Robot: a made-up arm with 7 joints. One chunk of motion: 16 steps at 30 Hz.
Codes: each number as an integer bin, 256 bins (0 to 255) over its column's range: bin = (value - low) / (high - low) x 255, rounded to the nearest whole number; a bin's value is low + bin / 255 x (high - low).
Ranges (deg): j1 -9..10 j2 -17..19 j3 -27..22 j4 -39..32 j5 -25..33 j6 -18..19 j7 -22..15
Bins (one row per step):
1: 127 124 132 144 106 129 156
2: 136 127 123 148 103 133 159
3: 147 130 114 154 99 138 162
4: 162 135 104 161 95 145 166
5: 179 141 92 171 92 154 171
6: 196 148 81 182 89 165 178
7: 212 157 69 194 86 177 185
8: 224 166 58 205 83 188 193
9: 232 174 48 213 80 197 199
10: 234 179 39 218 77 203 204
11: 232 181 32 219 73 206 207
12: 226 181 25 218 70 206 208
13: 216 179 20 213 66 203 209
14: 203 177 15 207 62 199 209
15: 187 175 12 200 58 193 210
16: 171 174 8 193 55 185 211
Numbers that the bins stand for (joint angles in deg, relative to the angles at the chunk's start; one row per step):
1: 0.46 0.51 -1.64 1.09 -0.89 0.72 0.64
2: 1.13 0.93 -3.36 2.21 -1.57 1.30 1.07
3: 1.95 1.35 -5.09 3.88 -2.48 2.02 1.51
4: 3.07 2.06 -7.02 5.83 -3.39 3.04 2.09
5: 4.34 2.91 -9.32 8.61 -4.07 4.35 2.81
6: 5.60 3.89 -11.44 11.67 -4.76 5.94 3.83
7: 6.80 5.16 -13.74 15.02 -5.44 7.68 4.84
8: 7.69 6.44 -15.85 18.08 -6.12 9.28 6.00
9: 8.29 7.56 -17.78 20.31 -6.80 10.58 6.87
10: 8.44 8.27 -19.51 21.70 -7.49 11.45 7.60
11: 8.29 8.55 -20.85 21.98 -8.40 11.89 8.04
12: 7.84 8.55 -22.20 21.70 -9.08 11.89 8.18
13: 7.09 8.27 -23.16 20.31 -9.99 11.45 8.33
14: 6.13 7.99 -24.12 18.64 -10.90 10.87 8.33
15: 4.93 7.71 -24.69 16.69 -11.81 10.00 8.47
16: 3.74 7.56 -25.46 14.74 -12.49 8.84 8.62

